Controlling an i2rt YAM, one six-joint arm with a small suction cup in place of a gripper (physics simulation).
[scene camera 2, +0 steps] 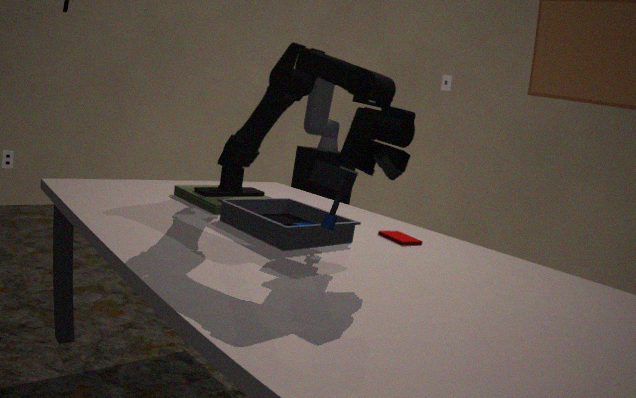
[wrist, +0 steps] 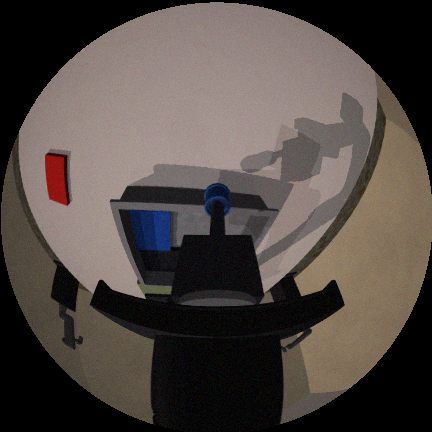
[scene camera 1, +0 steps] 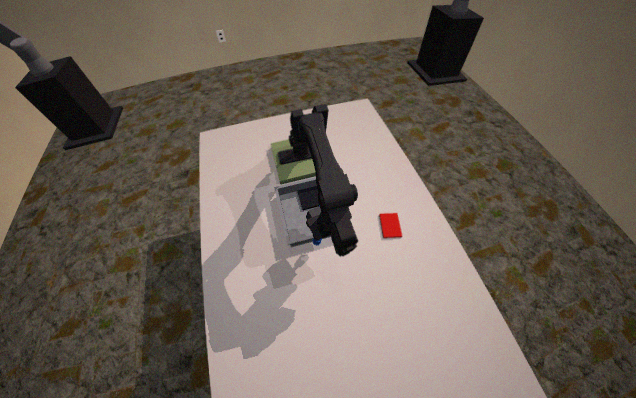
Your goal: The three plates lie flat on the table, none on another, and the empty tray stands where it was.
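Where they show: hand, its tool point: (scene camera 2: 327, 227) (wrist: 216, 194) (scene camera 1: 316, 241); arm's base, origin of its link: (scene camera 2: 229, 193) (scene camera 1: 301, 154).
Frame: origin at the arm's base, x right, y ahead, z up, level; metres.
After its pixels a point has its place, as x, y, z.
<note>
The red plate (scene camera 1: 390, 225) @[-0.246, 0.414, -0.018] (scene camera 2: 400, 237) @[-0.236, 0.420, -0.018] (wrist: 57, 178) @[-0.234, 0.414, -0.018] lies flat on the table, beside and apart from the tray. The grey tray (scene camera 1: 296, 218) @[0.083, 0.292, -0.025] (scene camera 2: 320, 238) @[0.025, 0.396, -0.009] (wrist: 160, 195) @[-0.028, 0.394, -0.004] stands on the table with two plates in it. The blue plate (scene camera 2: 304, 224) @[-0.040, 0.274, -0.015] (wrist: 157, 231) @[-0.034, 0.315, -0.014] lies in it at the red plate's side; the arm hides it in scene camera 1. The black plate (scene camera 1: 308, 199) @[0.021, 0.227, -0.015] (scene camera 2: 284, 218) @[-0.024, 0.217, -0.015] (wrist: 156, 260) @[-0.041, 0.220, -0.015] lies in it nearer the arm's base. My suction cup (scene camera 1: 317, 241) (scene camera 2: 328, 222) (wrist: 217, 194) is blue, open and bare, by the tray's wall farthest from the base. Its exact height is unclear.
The arm's green base block (scene camera 1: 296, 173) @[0.042, 0.098, -0.002] (scene camera 2: 198, 200) @[0.118, 0.034, -0.012] stands close behind the tray. The arm spans over the tray and casts a shadow on the table (scene camera 1: 375, 320) @[-0.079, 0.703, -0.028] (scene camera 2: 450, 310) @[0.060, 0.740, -0.028]. Dark pedestals (scene camera 1: 67, 100) (scene camera 1: 450, 45) stand on the floor beyond the table.
</note>
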